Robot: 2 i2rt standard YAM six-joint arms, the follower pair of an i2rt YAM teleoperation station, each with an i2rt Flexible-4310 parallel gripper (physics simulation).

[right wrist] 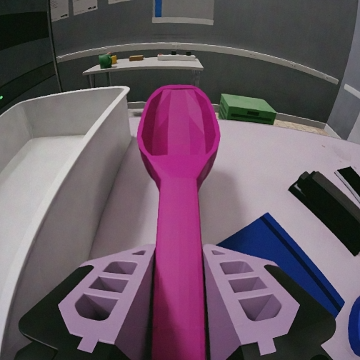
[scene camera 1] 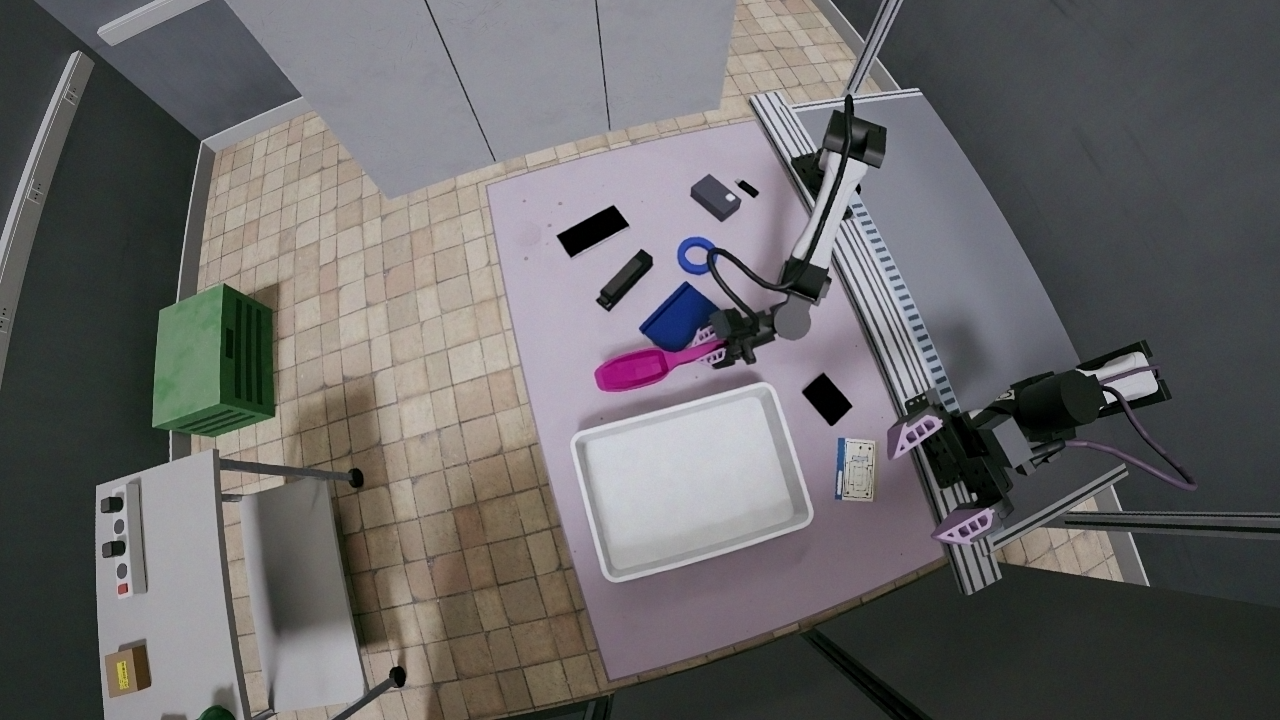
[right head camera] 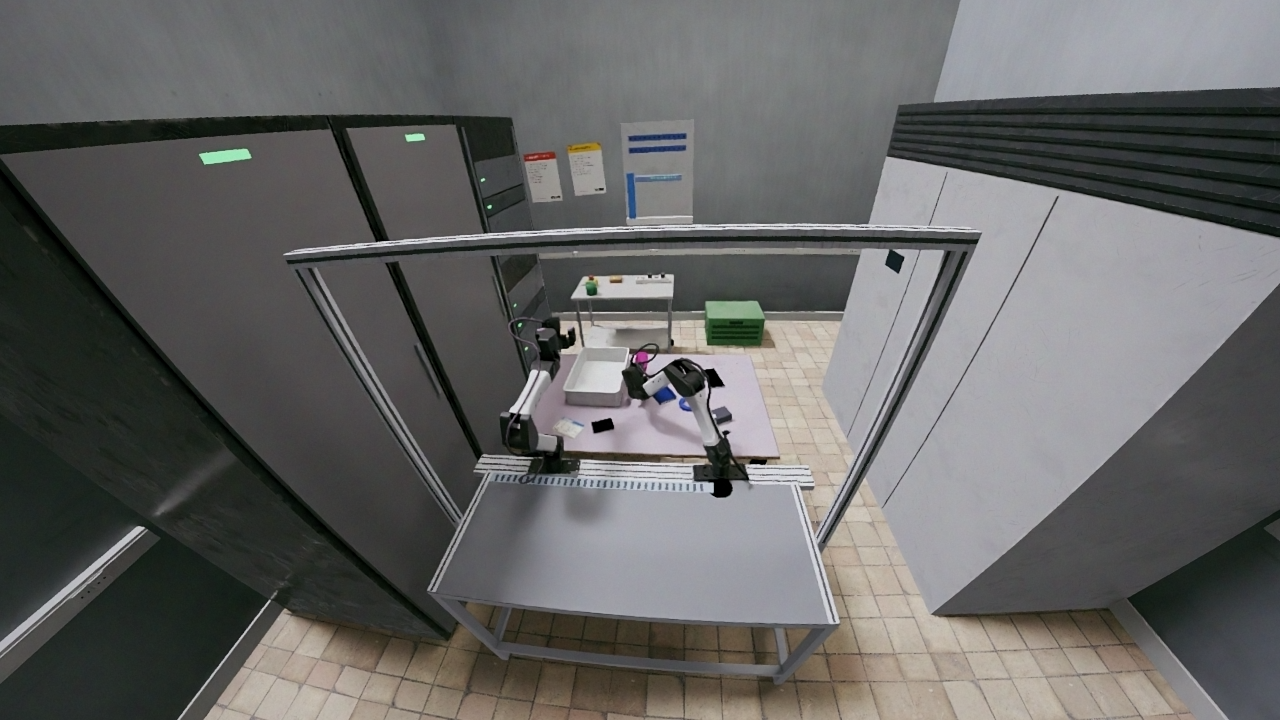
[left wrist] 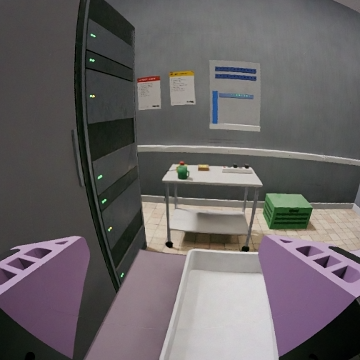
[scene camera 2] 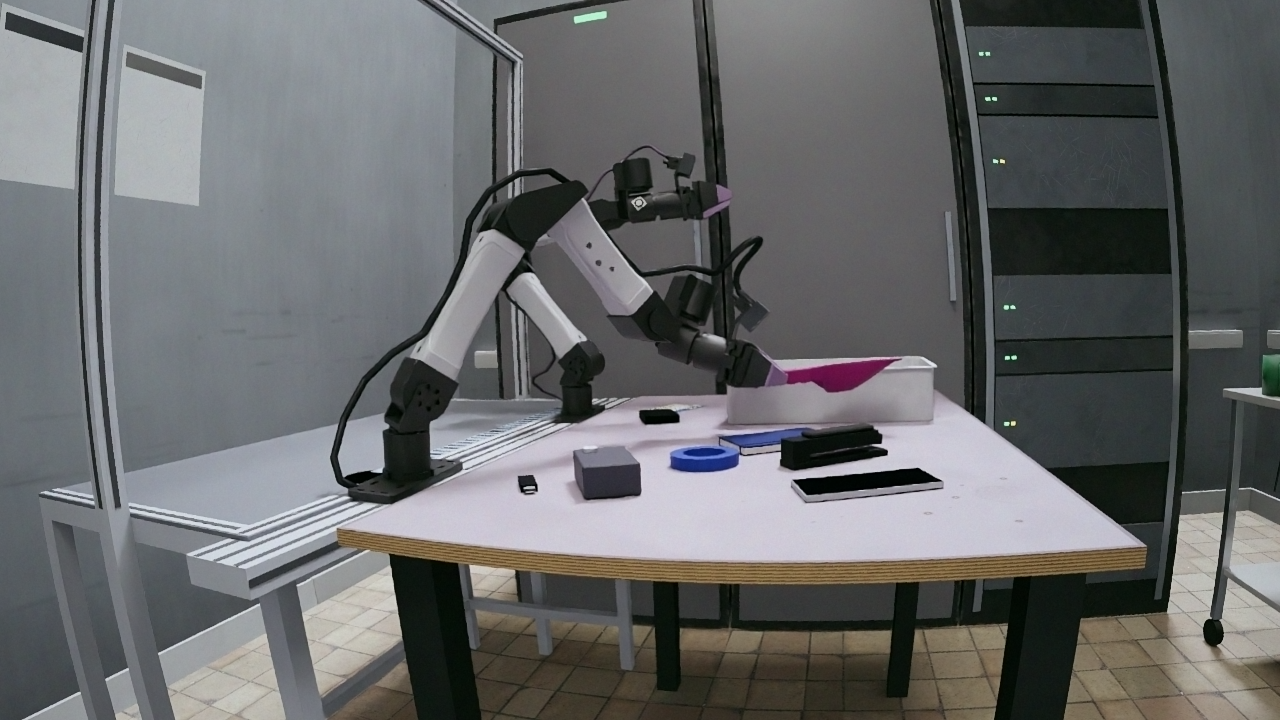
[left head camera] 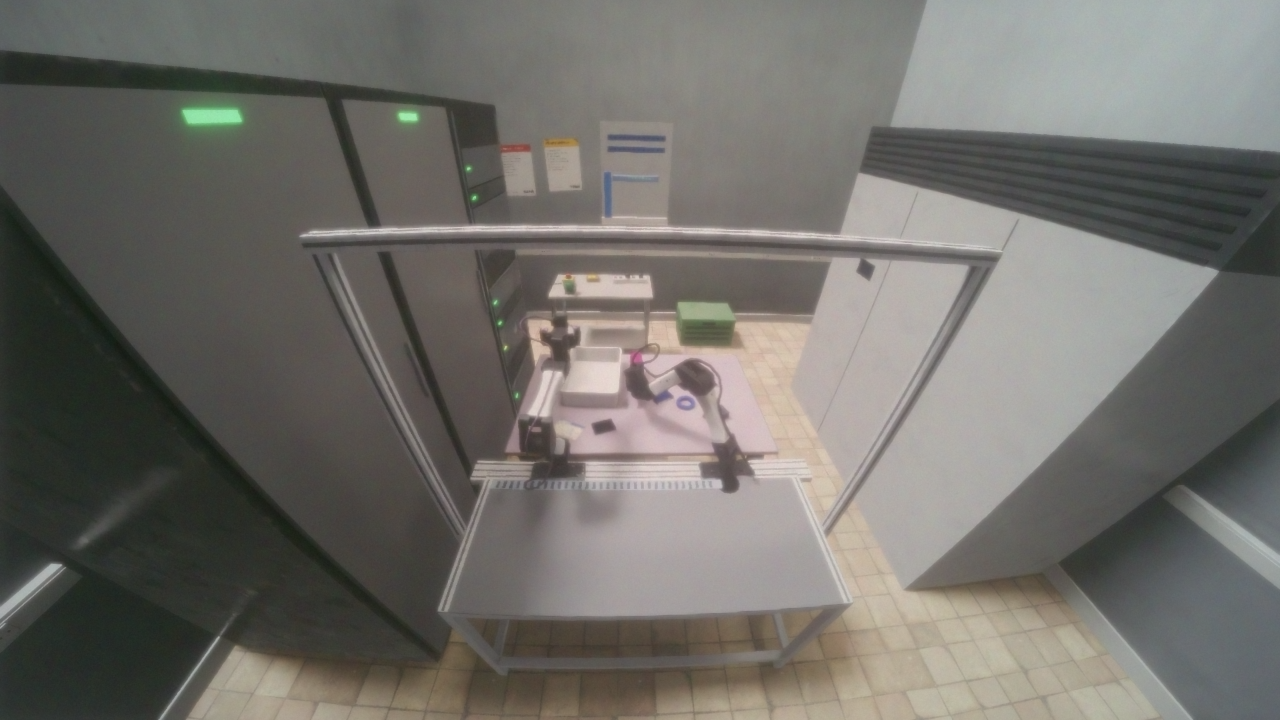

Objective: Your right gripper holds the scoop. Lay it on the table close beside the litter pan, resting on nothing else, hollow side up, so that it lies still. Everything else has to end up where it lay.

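Places are measured from the left arm's base along level axes (x ahead, y left, z up), in metres.
Pixels of known places: left gripper, between the fingertips: [scene camera 1: 913, 498] [scene camera 2: 730, 197]; right gripper, between the fingertips: [scene camera 1: 694, 354] [scene camera 2: 787, 380]; left arm's base, origin of its link: [right head camera: 554, 467] [scene camera 2: 577, 417] [left head camera: 559, 471]; right arm's base, origin of its link: [scene camera 1: 820, 188] [right head camera: 719, 473] [scene camera 2: 409, 482] [left head camera: 725, 469].
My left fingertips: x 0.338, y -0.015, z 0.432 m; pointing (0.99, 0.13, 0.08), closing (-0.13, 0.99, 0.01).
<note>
Ahead of a thing's pixels: the offset from my left fingertips to its top centre. "spot": to the spot under its first point. Level surfaces: height alone.
The magenta scoop @(dz -0.304, dx +0.154, dy -0.312 m) [scene camera 1: 633, 369] [scene camera 2: 844, 374] [right wrist: 179, 125] is held by its handle, hollow side up, above the table beside the white litter pan @(dz -0.325, dx +0.179, dy -0.104 m) [scene camera 1: 592, 514] [scene camera 2: 832, 407] [right wrist: 75, 180]. In scene camera 2 it is clear of the table top, bowl end pointing away from the arm. My right gripper [scene camera 1: 709, 346] [scene camera 2: 776, 372] [right wrist: 178, 252] is shut on the scoop's handle, close to the blue notebook @(dz -0.402, dx +0.083, dy -0.407 m) [scene camera 1: 677, 313] [right wrist: 285, 260]. My left gripper [scene camera 1: 939, 479] [left wrist: 173, 248] is open and raised over the rail edge, well away from the scoop.
A blue ring @(dz -0.399, dx -0.005, dy -0.528 m) [scene camera 1: 682, 257], black stapler @(dz -0.374, dx +0.158, dy -0.522 m) [scene camera 1: 624, 279], large phone @(dz -0.406, dx +0.183, dy -0.665 m) [scene camera 1: 592, 231], grey box @(dz -0.373, dx -0.099, dy -0.647 m) [scene camera 1: 715, 197] and small black stick @(dz -0.406, dx -0.186, dy -0.661 m) [scene camera 1: 747, 188] lie on the pink table @(dz -0.414 m) [scene camera 1: 680, 635]. A black square @(spot: dz -0.399, dx -0.130, dy -0.152 m) [scene camera 1: 827, 399] and a circuit card @(dz -0.413, dx -0.139, dy -0.001 m) [scene camera 1: 856, 469] lie between the pan and the rail.
</note>
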